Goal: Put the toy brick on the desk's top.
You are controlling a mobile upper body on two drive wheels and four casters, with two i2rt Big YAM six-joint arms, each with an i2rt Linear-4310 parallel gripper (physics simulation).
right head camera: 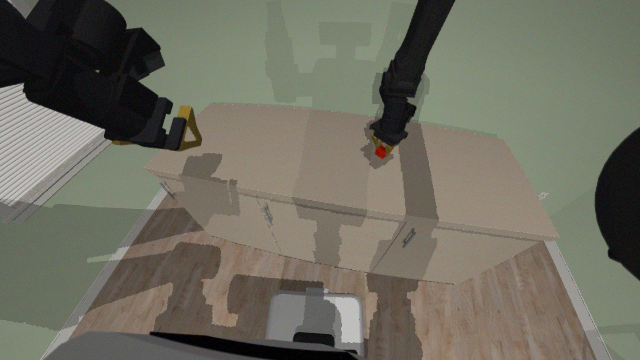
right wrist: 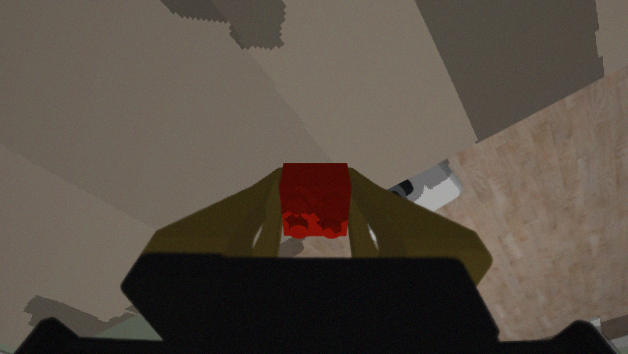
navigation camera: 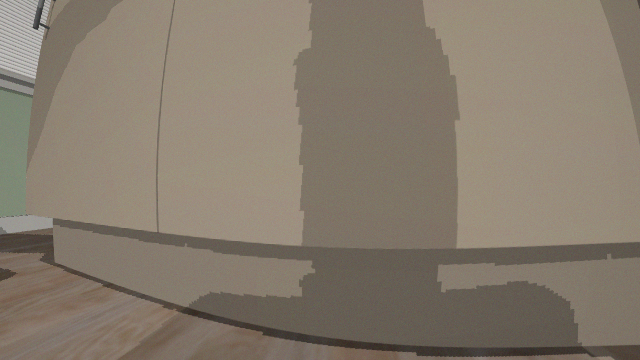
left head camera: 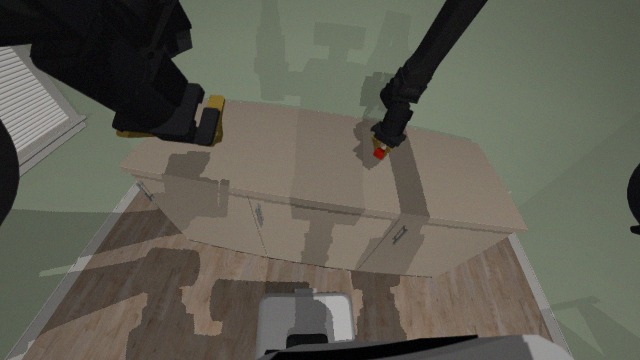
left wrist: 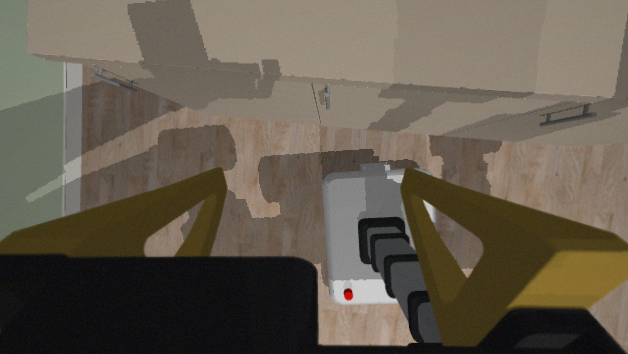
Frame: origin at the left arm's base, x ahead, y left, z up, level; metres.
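Seen in the pictures: left gripper, between the fingertips: (right head camera: pixel 179 140) (left head camera: pixel 193 134) (left wrist: pixel 313 177); right gripper, between the fingertips: (right head camera: pixel 382 153) (right wrist: pixel 315 178) (left head camera: pixel 379 154).
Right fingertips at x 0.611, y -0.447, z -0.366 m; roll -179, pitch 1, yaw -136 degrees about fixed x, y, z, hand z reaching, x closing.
Observation:
Offsets run from my right fingertips to a thing's top centre. "*": to the spot under its first point. Level surfaces: height alone.
The red toy brick {dx -0.005, dy +0.005, dz +0.024 m} (left head camera: pixel 378 153) (right head camera: pixel 380 152) (right wrist: pixel 315 200) is between the yellow fingers of my right gripper (left head camera: pixel 381 149) (right head camera: pixel 382 148) (right wrist: pixel 315 178), which is shut on it. They are over the right half of the beige desk's top {dz -0.134 m} (left head camera: pixel 260 150) (right head camera: pixel 265 145) (left wrist: pixel 300 35) (right wrist: pixel 150 110), and the brick appears raised above the surface. The gripper's shadow falls on the desk beside it. My left gripper (left head camera: pixel 172 134) (right head camera: pixel 156 142) (left wrist: pixel 313 177) is open and empty, high near the desk's left end. The brick does not show in the left wrist view.
The desk's front {* dx -0.061, dy +0.346, dz -0.749 m} (navigation camera: pixel 225 125) has door panels and grey handles (left head camera: pixel 399 234) (right head camera: pixel 409 237). A green wall stands behind, with a white blind (left head camera: pixel 30 100) (right head camera: pixel 45 135) at the left. The robot's light base (left head camera: pixel 280 320) (right head camera: pixel 290 320) (left wrist: pixel 345 215) is on the wooden floor before the desk.

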